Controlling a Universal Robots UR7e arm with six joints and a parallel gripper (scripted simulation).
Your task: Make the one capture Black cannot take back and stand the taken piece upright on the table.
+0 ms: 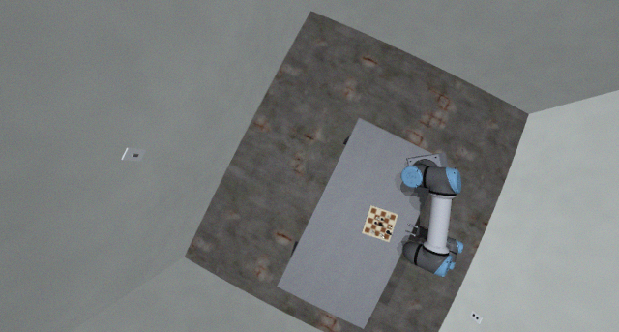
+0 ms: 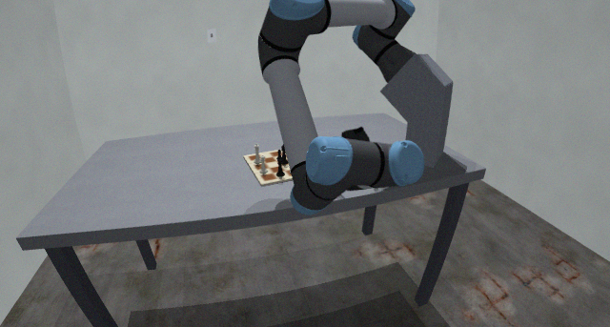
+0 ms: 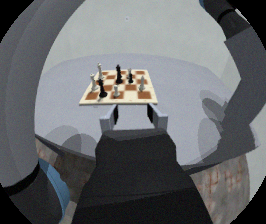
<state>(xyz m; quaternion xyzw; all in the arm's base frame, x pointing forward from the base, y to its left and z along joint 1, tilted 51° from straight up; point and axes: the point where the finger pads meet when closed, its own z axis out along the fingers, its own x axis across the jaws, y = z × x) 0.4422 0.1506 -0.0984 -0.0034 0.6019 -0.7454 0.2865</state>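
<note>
Now: hand 60 mm short of the small chessboard, 190 mm to the left of it and 60 mm above it.
</note>
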